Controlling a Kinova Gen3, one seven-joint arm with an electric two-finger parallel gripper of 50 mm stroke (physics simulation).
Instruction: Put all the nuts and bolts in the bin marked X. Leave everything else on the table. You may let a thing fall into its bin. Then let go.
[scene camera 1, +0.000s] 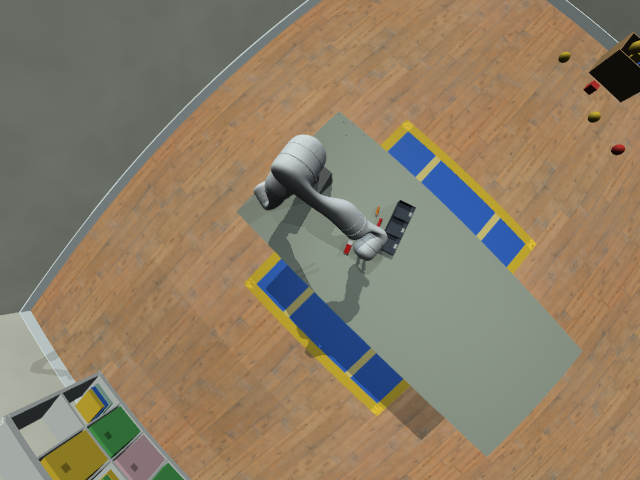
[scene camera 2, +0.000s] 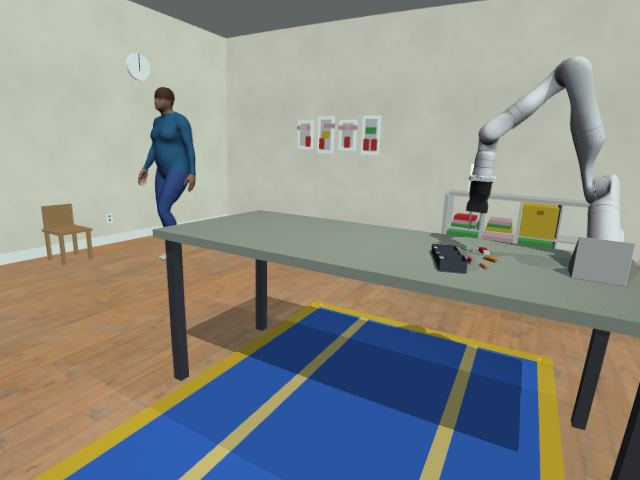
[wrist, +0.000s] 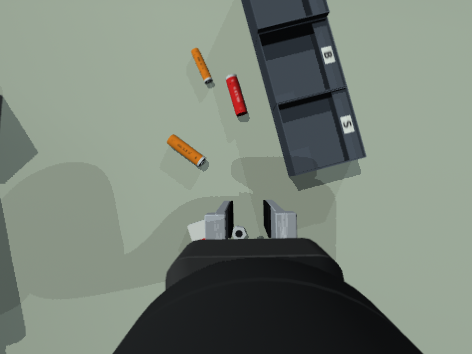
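Where they show: gripper, fingertip midpoint: (scene camera 2: 473, 229) (wrist: 248, 213); arm's base, origin of the base link: (scene camera 2: 603, 255).
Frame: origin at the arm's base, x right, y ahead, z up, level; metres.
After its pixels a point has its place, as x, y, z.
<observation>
A grey hex nut (wrist: 244, 233) @[0.157, 0.390, -0.067] lies on the table, seen between my fingers in the wrist view and partly close to the gripper's body. My gripper (scene camera 1: 361, 266) (scene camera 2: 473, 226) @[0.119, 0.393, 0.019] (wrist: 248, 213) @[0.119, 0.393, 0.019] is open and empty, above the table. A small dark bit (wrist: 260, 237) shows at the gripper's edge, too hidden to name. The dark three-compartment bin tray (scene camera 1: 407, 219) @[-0.100, 0.490, -0.041] (scene camera 2: 453, 266) @[-0.164, 0.449, -0.056] (wrist: 285, 140) @[0.050, 0.445, -0.047] stands beside the gripper. Labels B and S show in the wrist view; the far compartment's label is out of that view, and an X cannot be read in the scene views. No bolt can be made out.
Two orange batteries (wrist: 202, 66) @[-0.052, 0.355, -0.065] (wrist: 186, 150) @[0.051, 0.329, -0.062] and a red battery (wrist: 236, 95) @[-0.011, 0.394, -0.061] (scene camera 1: 379, 222) @[-0.014, 0.392, -0.063] lie left of the tray in the wrist view. A red and white block (scene camera 1: 347, 249) @[0.183, 0.345, -0.063] (scene camera 2: 483, 250) @[0.148, 0.346, -0.063] (wrist: 195, 230) @[0.147, 0.332, -0.063] lies close to the left finger, partly hidden. A person (scene camera 2: 171, 139) stands beyond the table.
</observation>
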